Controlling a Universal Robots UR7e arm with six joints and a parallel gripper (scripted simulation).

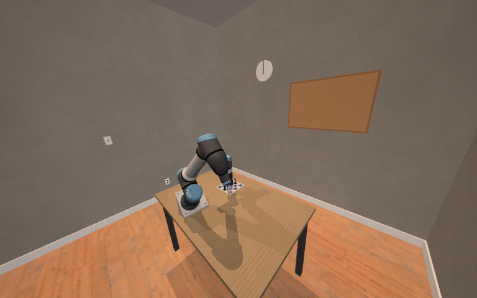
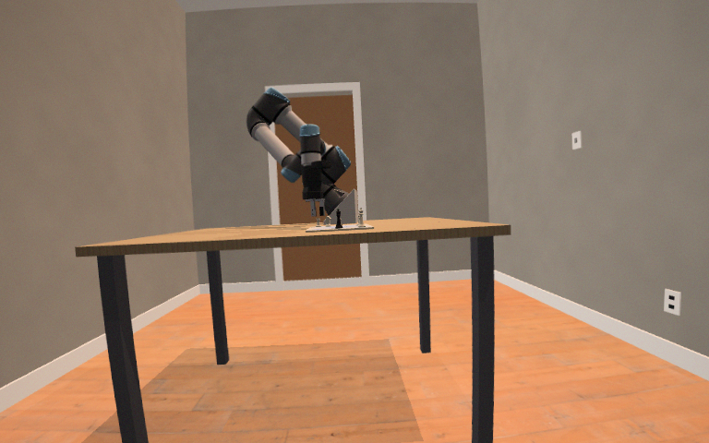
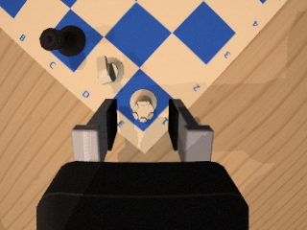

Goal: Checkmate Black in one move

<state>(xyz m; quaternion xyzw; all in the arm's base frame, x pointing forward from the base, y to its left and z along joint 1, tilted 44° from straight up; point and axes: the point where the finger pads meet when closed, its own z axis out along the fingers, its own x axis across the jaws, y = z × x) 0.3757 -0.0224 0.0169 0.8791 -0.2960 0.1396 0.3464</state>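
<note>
My hand is 40 mm above the white chess piece. The rest, counted from my hand: chessboard 90 mm to the left, 60 mm below, 60 mm ahead; then white pawn 90 mm to the left, 60 mm ahead, 40 mm below; then black chess piece 130 mm ahead, 100 mm to the left, 30 mm below.
</note>
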